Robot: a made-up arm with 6 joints. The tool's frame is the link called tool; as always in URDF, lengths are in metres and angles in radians. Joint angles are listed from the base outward.
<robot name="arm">
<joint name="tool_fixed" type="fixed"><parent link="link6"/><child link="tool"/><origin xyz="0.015 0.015 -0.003" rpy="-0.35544 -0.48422 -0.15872"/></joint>
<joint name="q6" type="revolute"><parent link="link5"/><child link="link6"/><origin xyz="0.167 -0.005 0.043" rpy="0 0 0"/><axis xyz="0.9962 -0.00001 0.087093"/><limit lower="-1.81" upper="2.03"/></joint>
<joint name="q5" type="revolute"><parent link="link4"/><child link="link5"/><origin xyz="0.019 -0.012 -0.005" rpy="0 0 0"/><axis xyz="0.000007 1 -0.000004"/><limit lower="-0.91" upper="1.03"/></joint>
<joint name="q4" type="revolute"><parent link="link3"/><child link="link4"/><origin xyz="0.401 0.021 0.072" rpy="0 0 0"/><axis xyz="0.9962 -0.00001 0.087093"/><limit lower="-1.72" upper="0.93"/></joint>
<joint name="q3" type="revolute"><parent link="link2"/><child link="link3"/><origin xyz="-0.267 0.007 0.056" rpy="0 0 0"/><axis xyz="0.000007 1 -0.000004"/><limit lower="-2.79" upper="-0.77"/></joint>
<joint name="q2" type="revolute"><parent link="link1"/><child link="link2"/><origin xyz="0.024 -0.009 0.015" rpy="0 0 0"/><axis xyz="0.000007 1 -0.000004"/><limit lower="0.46" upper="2.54"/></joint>
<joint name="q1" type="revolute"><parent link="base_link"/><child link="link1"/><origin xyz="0 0.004 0.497" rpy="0 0 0"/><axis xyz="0 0 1"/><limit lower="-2.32" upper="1.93"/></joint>
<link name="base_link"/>
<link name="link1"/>
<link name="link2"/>
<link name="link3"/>
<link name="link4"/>
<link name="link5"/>
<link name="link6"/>
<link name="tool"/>
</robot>
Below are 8 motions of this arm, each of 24 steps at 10 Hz.
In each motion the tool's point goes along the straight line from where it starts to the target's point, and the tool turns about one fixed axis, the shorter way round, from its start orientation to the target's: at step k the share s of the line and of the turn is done. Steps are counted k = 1, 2, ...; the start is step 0. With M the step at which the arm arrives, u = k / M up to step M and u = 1 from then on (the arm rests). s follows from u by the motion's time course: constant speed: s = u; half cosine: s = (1 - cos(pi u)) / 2; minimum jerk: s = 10 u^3 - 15 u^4 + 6 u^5.
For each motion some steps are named. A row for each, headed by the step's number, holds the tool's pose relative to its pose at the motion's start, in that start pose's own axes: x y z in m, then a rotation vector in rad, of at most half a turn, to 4 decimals.
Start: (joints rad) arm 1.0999 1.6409 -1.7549 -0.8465 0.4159 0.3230
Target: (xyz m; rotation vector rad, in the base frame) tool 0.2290 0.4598 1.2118 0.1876 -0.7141 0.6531
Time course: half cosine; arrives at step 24
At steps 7, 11, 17, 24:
7: -0.0130 -0.0576 0.0399 0.1472 -0.0549 -0.0589
11: -0.0289 -0.1279 0.0886 0.3272 -0.1220 -0.1310
17: -0.0535 -0.2367 0.1640 0.6054 -0.2258 -0.2423
24: -0.0665 -0.2943 0.2039 0.7527 -0.2807 -0.3013

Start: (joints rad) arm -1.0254 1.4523 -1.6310 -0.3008 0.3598 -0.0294
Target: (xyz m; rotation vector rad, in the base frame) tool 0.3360 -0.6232 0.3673 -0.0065 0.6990 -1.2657
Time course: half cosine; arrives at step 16
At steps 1, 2, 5, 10, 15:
1: -0.0011 0.0033 -0.0042 0.0027 0.0083 0.0020
2: -0.0044 0.0131 -0.0168 0.0108 0.0329 0.0081
5: -0.0260 0.0767 -0.0981 0.0629 0.1921 0.0473
10: -0.0808 0.2387 -0.3051 0.1956 0.5975 0.1471
15: -0.1157 0.3420 -0.4371 0.2802 0.8560 0.2107

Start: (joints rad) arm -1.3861 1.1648 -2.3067 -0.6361 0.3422 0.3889
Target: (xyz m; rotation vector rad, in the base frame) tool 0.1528 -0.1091 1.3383 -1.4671 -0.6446 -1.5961
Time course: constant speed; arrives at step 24
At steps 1, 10, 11, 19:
1: -0.0022 0.0033 0.0043 -0.0013 -0.0048 0.0092
10: -0.0218 0.0328 0.0429 -0.0125 -0.0476 0.0923
11: -0.0240 0.0360 0.0472 -0.0138 -0.0523 0.1016
19: -0.0414 0.0622 0.0816 -0.0238 -0.0904 0.1754

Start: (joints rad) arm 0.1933 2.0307 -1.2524 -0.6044 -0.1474 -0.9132
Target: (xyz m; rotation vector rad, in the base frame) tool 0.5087 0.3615 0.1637 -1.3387 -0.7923 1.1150
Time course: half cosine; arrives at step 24
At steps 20, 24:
20: 0.0624 0.1797 0.2656 0.0810 -0.4968 -0.1678
24: 0.0669 0.1926 0.2847 0.0868 -0.5325 -0.1799

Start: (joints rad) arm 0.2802 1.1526 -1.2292 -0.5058 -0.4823 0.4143
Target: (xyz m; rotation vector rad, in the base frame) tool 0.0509 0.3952 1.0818 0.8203 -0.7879 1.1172
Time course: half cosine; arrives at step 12
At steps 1, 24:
1: -0.0017 0.0026 0.0073 0.0231 -0.0014 0.0059
24: -0.0987 0.1542 0.4295 1.3539 -0.0822 0.3441

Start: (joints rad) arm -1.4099 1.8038 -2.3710 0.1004 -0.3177 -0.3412
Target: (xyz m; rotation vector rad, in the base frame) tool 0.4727 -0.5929 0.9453 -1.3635 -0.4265 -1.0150
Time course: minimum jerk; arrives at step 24
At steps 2, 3, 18, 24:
2: -0.0013 0.0019 0.0004 0.0011 -0.0002 0.0033
3: -0.0042 0.0060 0.0014 0.0034 -0.0007 0.0103
18: -0.2319 0.3331 0.0788 0.1911 -0.0370 0.5777
24: -0.2587 0.3715 0.0879 0.2132 -0.0413 0.6444

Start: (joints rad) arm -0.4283 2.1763 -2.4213 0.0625 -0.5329 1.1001
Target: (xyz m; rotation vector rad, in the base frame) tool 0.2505 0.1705 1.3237 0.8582 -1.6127 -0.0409
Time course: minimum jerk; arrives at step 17
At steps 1, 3, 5, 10, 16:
1: -0.0004 0.0010 0.0006 0.0009 -0.0005 0.0004
3: -0.0087 0.0224 0.0136 0.0192 -0.0107 0.0099
5: -0.0328 0.0840 0.0509 0.0718 -0.0400 0.0373
10: -0.1396 0.3579 0.2167 0.3061 -0.1706 0.1587
16: -0.2105 0.5396 0.3267 0.4615 -0.2571 0.2393

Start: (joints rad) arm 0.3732 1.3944 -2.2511 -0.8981 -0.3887 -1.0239
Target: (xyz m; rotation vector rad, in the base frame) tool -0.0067 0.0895 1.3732 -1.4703 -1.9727 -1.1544
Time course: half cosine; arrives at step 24
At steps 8, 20, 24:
8: -0.0066 -0.0595 -0.0378 0.0046 0.0476 -0.0836
20: -0.0245 -0.2221 -0.1410 0.0171 0.1777 -0.3119
24: -0.0262 -0.2380 -0.1512 0.0184 0.1905 -0.3343

